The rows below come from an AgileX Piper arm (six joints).
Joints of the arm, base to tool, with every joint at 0 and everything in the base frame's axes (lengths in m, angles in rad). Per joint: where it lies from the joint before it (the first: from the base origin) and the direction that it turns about. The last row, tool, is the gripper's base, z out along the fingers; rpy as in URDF.
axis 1: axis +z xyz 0 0 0.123
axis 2: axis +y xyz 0 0 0
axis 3: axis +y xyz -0.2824 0 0.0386
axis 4: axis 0.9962 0 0.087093 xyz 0.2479 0 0.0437
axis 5: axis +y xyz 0 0 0
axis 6: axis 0.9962 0 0.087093 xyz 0.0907 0 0.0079
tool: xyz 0 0 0 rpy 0 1.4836 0
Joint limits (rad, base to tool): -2.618..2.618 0..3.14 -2.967..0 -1.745..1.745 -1.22..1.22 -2.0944..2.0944
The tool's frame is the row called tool.
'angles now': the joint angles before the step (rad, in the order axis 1, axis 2, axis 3, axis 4, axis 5, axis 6). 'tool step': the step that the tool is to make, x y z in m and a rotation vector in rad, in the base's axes. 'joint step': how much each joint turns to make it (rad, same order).
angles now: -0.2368, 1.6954, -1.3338, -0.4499, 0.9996, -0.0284
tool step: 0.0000, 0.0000, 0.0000, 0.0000, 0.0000, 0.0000
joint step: 0.0000, 0.0000, 0.0000, 0.0000, 0.0000, 0.0000
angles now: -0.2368, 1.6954, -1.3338, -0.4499, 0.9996, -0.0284
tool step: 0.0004, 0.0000, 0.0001, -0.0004, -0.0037, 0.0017
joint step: 0.0000, 0.0001, -0.0002, 0.0000, -0.0040, 0.0000
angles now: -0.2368, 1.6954, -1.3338, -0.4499, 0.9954, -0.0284
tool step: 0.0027, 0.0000, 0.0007, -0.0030, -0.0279, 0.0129
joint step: -0.0001, 0.0000, 0.0001, 0.0000, -0.0310, -0.0001
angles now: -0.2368, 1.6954, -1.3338, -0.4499, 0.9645, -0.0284
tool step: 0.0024, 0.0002, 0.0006, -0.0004, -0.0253, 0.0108
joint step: -0.0001, 0.0000, 0.0001, 0.0024, -0.0276, -0.0001
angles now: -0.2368, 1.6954, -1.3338, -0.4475, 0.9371, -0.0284
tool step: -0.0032, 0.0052, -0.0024, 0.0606, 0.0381, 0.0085
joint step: 0.0001, -0.0022, -0.0001, 0.0748, 0.0405, -0.0503
